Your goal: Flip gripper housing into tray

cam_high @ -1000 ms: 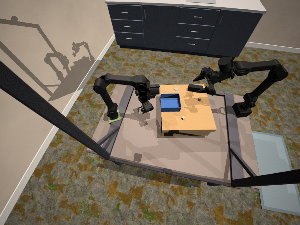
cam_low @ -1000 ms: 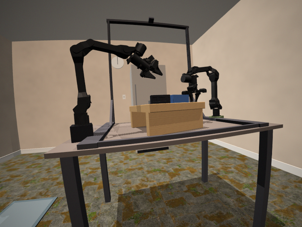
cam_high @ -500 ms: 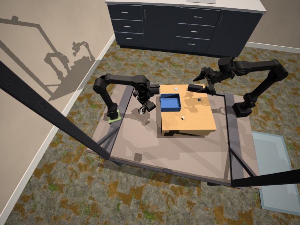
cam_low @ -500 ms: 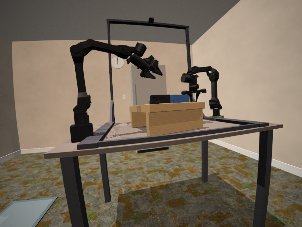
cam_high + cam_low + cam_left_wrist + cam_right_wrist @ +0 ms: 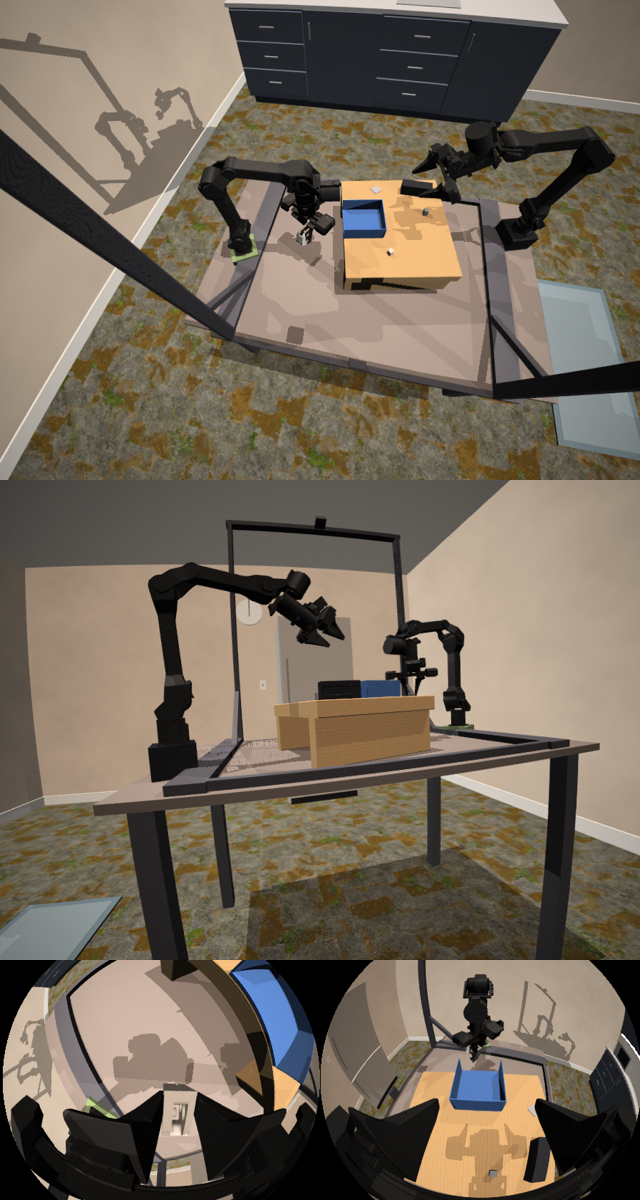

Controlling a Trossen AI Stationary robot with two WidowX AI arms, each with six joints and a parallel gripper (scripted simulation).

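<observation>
My left gripper is now 5 cm above the white gripper housing, 2 cm to the right of it and 1 cm past it. From my left hand the other things lie so: wooden block: 30 cm to the right, 10 cm below; blue tray: 21 cm to the right, 2 cm below; flat grey plate: 25 cm to the right, 16 cm ahead, 3 cm below.
</observation>
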